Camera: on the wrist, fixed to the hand. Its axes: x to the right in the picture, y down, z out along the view.
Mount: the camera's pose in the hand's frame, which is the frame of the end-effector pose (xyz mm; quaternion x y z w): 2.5 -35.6 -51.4 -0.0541 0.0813 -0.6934 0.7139
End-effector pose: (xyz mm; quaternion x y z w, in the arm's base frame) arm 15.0 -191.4 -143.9 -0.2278 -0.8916 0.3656 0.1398
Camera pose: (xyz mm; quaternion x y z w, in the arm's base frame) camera 23.4 -182.3 -82.6 0.4183 -0.8029 0.0973 0.4135
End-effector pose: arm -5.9 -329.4 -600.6 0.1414 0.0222 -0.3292 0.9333
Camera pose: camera -23.4 -343.1 -659.1 0.0618 0.2076 -0.8695 0.4439
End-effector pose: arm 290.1 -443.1 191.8 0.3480 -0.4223 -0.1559 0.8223
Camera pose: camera 334.2 -447.1 147.6 0.5095 0.0151 -0.6761 0.5321
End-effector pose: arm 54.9 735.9 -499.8 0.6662 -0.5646 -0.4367 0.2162
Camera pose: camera 117.4 732.6 -501.5 -0.8909 -0.1001 0.4380 0.0665
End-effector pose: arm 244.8 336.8 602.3 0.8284 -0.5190 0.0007 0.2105
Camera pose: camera 287.7 365.9 637.3 0.9399 0.2210 -0.1062 0.2378
